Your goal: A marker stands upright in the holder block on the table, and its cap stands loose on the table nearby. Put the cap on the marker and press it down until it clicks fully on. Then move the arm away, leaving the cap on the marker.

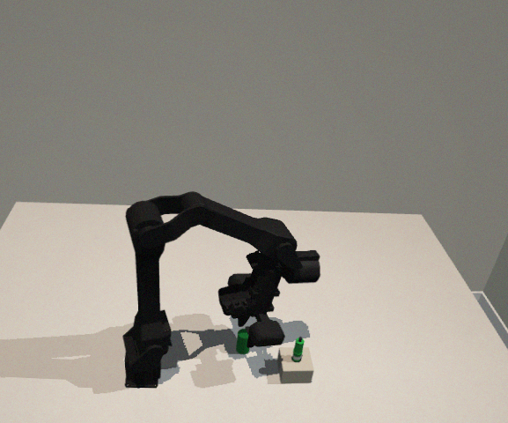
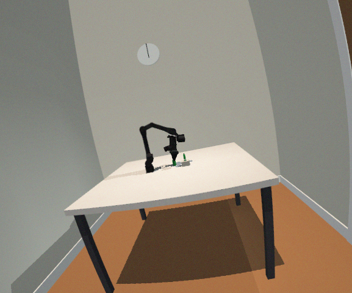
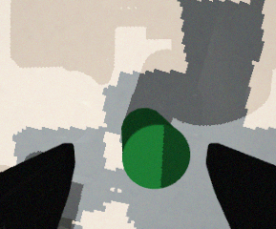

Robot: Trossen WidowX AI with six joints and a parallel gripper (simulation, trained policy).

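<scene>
The green cap lies 1 cm to the left of my gripper tip and 2 cm below it. Round my gripper tip: pale holder block: 10 cm ahead, 6 cm to the right, 3 cm below.
</scene>
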